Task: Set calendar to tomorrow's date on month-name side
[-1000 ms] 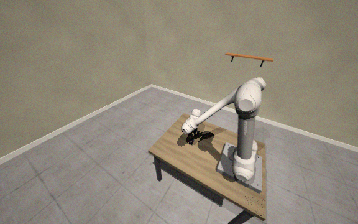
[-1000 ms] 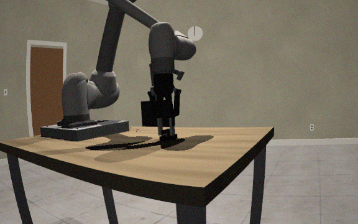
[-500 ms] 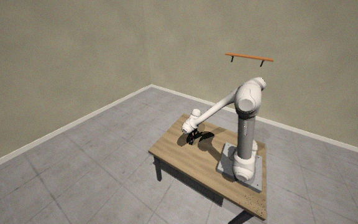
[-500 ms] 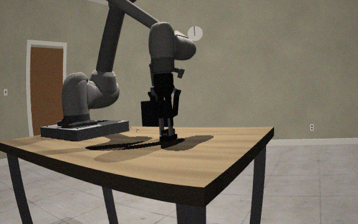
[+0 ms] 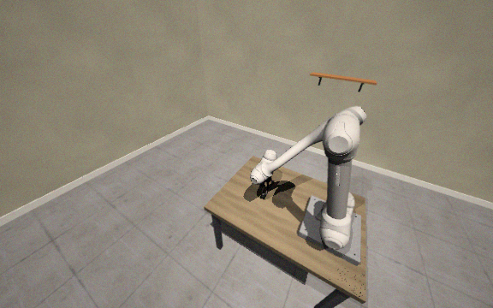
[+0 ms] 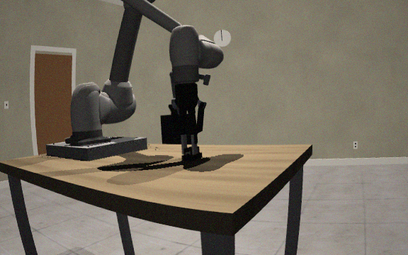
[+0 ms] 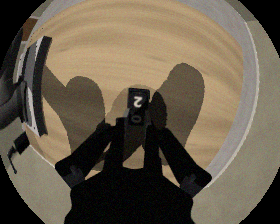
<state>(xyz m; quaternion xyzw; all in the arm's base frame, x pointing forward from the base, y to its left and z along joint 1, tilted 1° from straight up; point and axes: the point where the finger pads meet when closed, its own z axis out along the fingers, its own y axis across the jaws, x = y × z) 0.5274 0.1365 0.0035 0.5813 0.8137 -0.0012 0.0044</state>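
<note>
Right now the dark calendar tray is 10 mm behind my hand, 20 mm to the left of it and 40 mm below it. From my hand the other things lie so: dark cube 30 mm below.
</note>
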